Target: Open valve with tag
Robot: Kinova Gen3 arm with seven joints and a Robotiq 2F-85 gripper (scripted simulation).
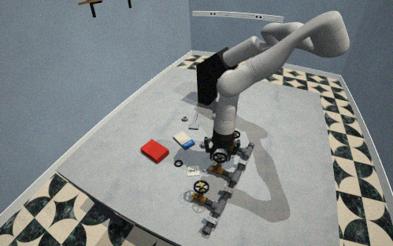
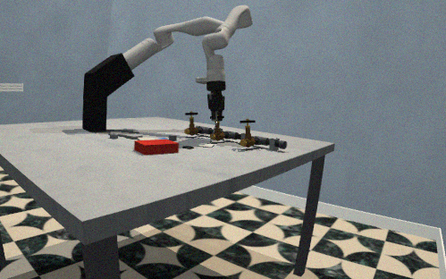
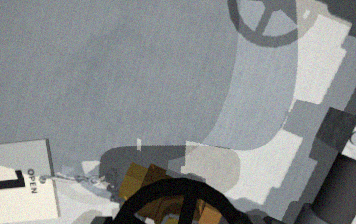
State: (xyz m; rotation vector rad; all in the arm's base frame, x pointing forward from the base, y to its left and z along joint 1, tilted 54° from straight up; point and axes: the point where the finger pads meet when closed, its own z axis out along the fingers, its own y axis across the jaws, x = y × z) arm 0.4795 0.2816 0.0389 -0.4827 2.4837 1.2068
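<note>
My hand is 100 mm above the white tag, 90 mm to the left of it and 50 mm short of it. From my hand the other things lie so: red box 320 mm to the right, 80 mm below, 60 mm ahead; small grey cylinder 140 mm to the right, 100 mm behind, 90 mm below; white-and-blue box 240 mm to the right, 90 mm below, 80 mm behind.
</note>
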